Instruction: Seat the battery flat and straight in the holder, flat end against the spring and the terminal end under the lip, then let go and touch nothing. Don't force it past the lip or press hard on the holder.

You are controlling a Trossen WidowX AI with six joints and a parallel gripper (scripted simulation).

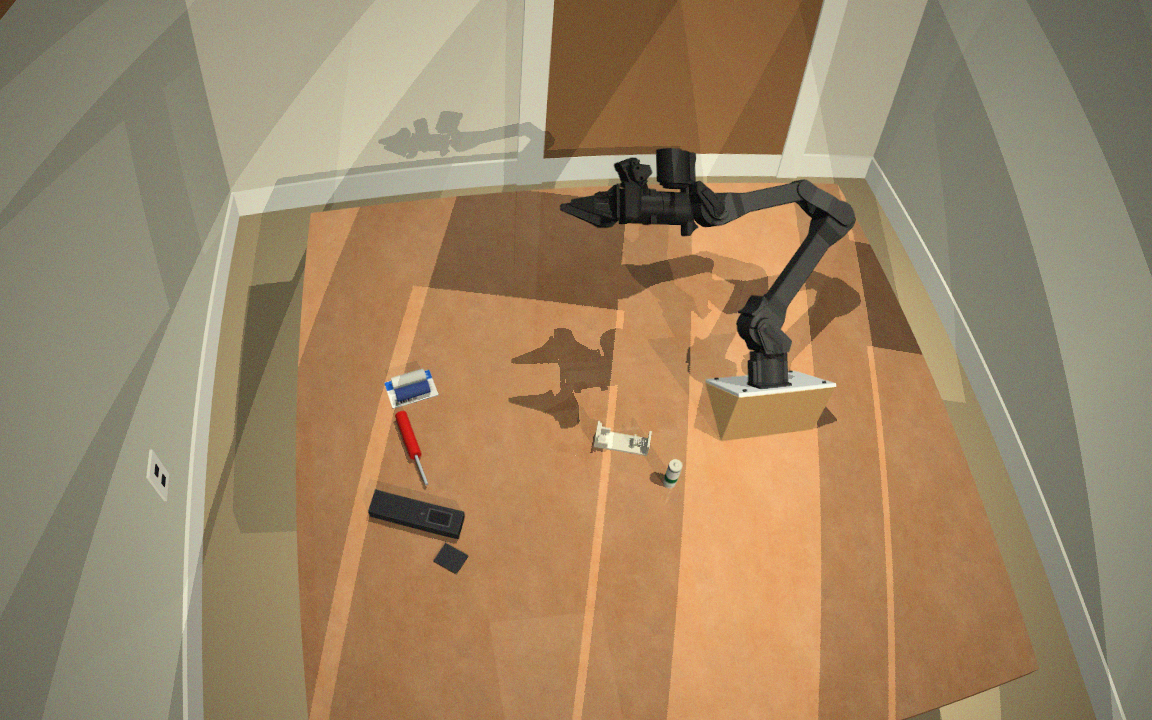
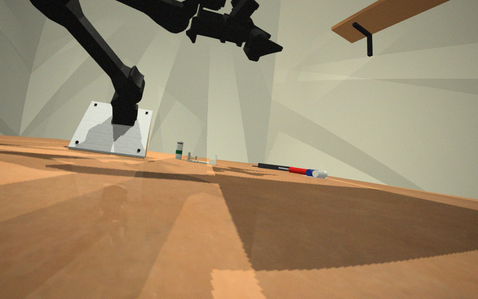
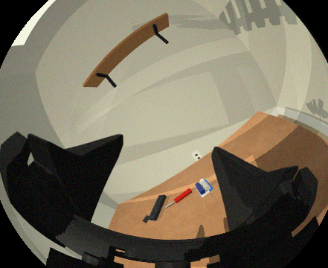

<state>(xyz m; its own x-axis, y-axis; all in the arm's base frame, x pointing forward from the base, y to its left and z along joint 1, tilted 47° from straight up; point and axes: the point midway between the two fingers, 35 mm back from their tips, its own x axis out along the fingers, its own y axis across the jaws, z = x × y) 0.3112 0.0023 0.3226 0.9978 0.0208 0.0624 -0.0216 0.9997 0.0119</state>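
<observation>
Now: the battery 34 cm to the left of my gripper tip, 31 cm below it and 14 cm behind it. The rest, counted from my gripper tip: red-handled screwdriver: 33 cm below, 29 cm ahead, 23 cm to the left; then black remote: 35 cm to the left, 33 cm below, 29 cm ahead; then white card: 33 cm below, 28 cm ahead, 9 cm to the left.
</observation>
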